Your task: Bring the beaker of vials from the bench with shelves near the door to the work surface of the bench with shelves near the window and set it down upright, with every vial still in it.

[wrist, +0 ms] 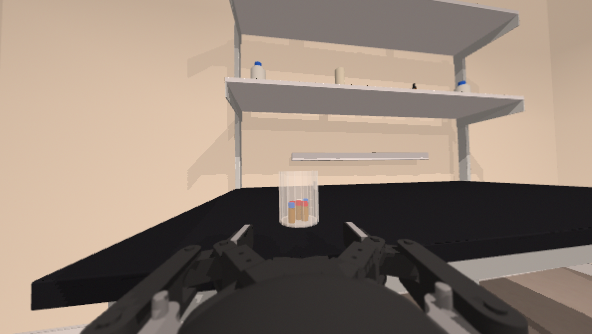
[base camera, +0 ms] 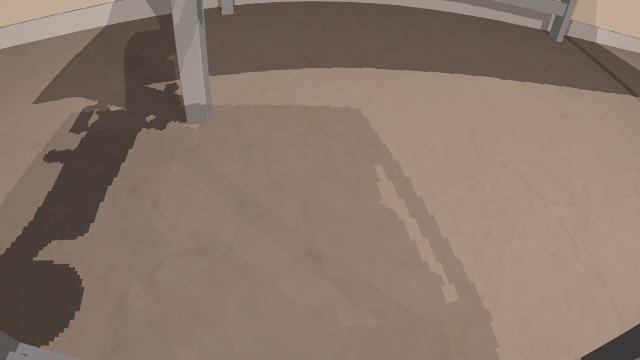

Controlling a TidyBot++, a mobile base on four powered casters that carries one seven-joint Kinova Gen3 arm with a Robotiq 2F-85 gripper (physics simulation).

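Observation:
A clear beaker (wrist: 299, 192) stands upright on the black bench top (wrist: 400, 210) in the wrist view. Several small amber vials (wrist: 298, 211) with red and blue caps stand inside it, near its bottom. My gripper (wrist: 298, 233) is open, with its fingers wide apart. In the wrist view the beaker appears beyond the fingertips and between them, apart from both. The gripper and the beaker do not show in the base camera view.
Two shelves (wrist: 375, 100) (wrist: 380, 27) rise above the back of the bench, with bottles and small items on the lower one. A pale bar (wrist: 360, 156) is on the wall behind. In the base camera view, a grey bench leg (base camera: 192, 65) stands on the floor at the upper left.

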